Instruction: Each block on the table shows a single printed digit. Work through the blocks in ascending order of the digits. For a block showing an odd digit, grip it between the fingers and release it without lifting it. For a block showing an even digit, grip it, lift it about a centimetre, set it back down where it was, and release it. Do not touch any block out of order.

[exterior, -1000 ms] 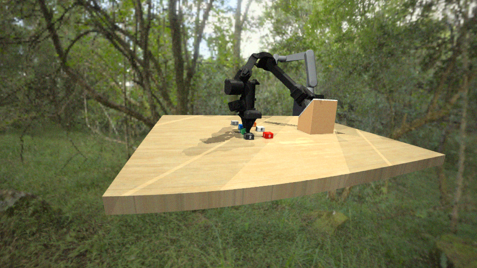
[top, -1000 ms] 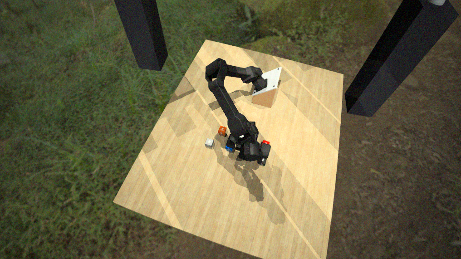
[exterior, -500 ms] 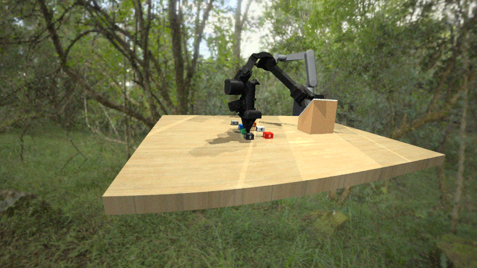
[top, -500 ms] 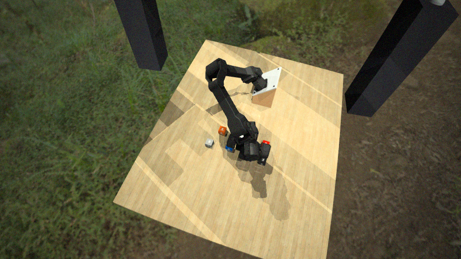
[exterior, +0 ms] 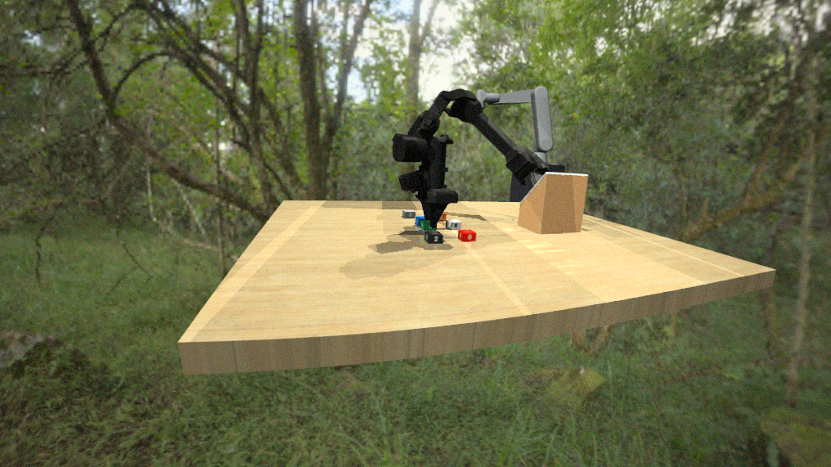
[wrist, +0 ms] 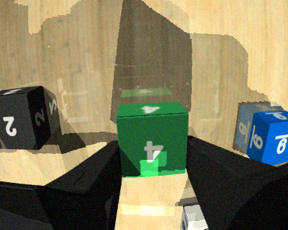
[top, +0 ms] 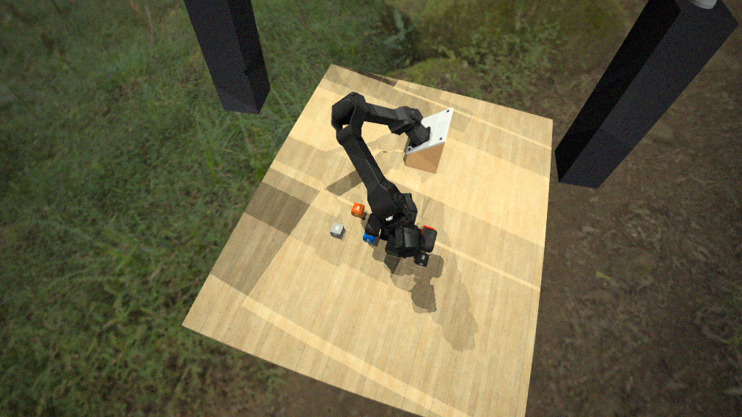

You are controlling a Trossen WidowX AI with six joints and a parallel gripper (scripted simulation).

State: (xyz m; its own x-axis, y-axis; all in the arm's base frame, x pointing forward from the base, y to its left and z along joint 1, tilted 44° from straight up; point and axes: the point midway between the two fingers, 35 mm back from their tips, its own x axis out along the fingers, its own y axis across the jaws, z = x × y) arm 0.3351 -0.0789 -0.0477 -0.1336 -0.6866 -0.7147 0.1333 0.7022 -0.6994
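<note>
Right now the orange block is 10 cm behind my gripper tip, 14 cm to the right of it and 1 cm below it. From my gripper tip the other things lie so: blue block (2 cm behind, 9 cm to the right, 1 cm below); black block (3 cm ahead, 7 cm to the left, 1 cm below); green block (right at my gripper tip).
</note>
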